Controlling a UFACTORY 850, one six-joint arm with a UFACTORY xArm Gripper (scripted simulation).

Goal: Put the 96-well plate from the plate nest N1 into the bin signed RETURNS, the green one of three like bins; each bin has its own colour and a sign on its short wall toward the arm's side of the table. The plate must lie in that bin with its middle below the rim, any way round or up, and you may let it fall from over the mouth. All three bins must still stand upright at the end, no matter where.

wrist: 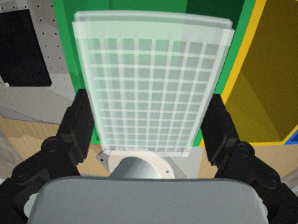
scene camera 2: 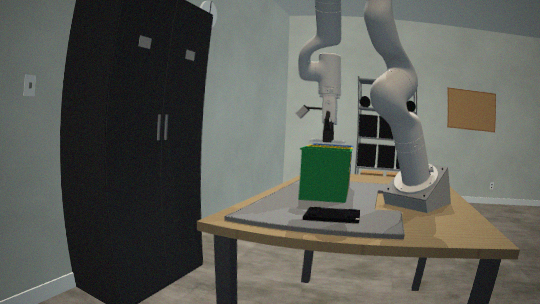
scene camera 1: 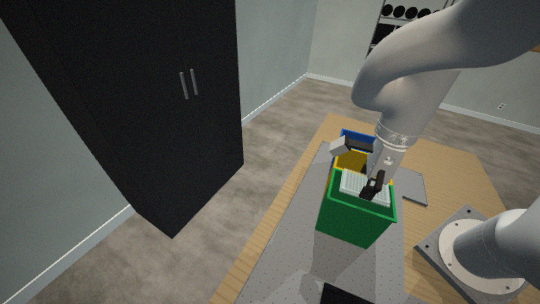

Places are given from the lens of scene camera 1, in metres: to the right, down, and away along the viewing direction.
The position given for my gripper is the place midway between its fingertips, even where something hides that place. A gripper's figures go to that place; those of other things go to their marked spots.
my gripper (scene camera 1: 364, 186): 0.26, 0.09, 0.49
green bin (scene camera 1: 352, 222): 0.23, 0.20, 0.51
